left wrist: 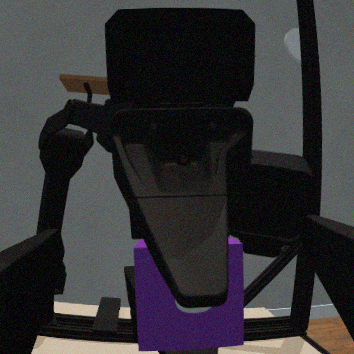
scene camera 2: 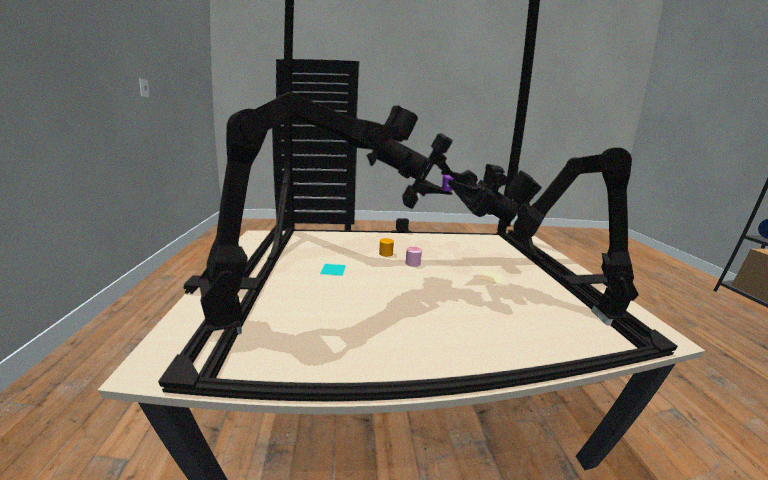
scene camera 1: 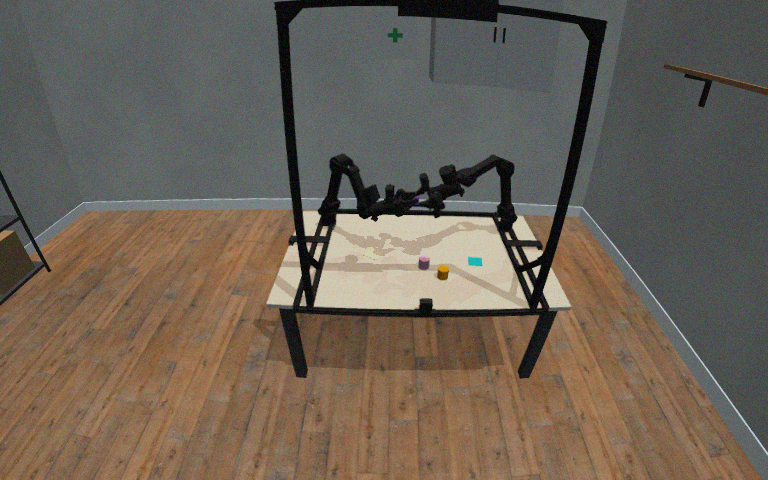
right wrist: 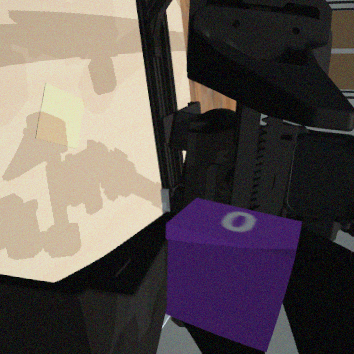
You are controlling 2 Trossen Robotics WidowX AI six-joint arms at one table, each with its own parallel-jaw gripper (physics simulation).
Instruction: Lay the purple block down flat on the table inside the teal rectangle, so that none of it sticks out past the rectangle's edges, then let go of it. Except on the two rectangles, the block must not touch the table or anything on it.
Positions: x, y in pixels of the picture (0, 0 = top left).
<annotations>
my left gripper: open, holds nothing
my right gripper: holds a purple block [right wrist: 228, 267]
</annotations>
